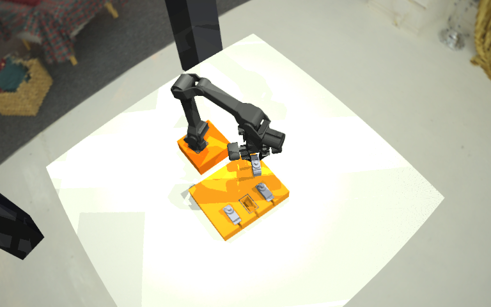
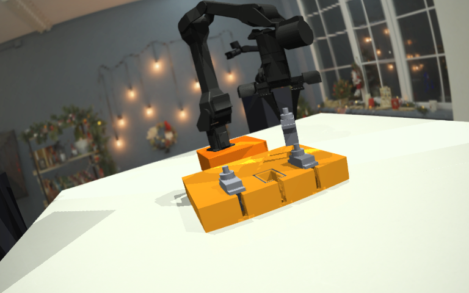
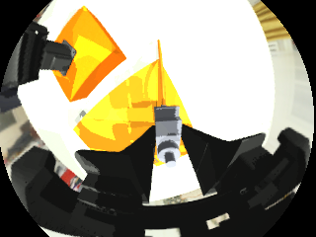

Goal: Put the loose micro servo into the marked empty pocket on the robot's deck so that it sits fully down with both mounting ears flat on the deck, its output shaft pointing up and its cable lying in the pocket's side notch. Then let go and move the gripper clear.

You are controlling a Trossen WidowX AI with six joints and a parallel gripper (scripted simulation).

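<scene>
My gripper tip is 4 cm past the orange deck, 10 cm to the left of it and 10 cm above it.
</scene>
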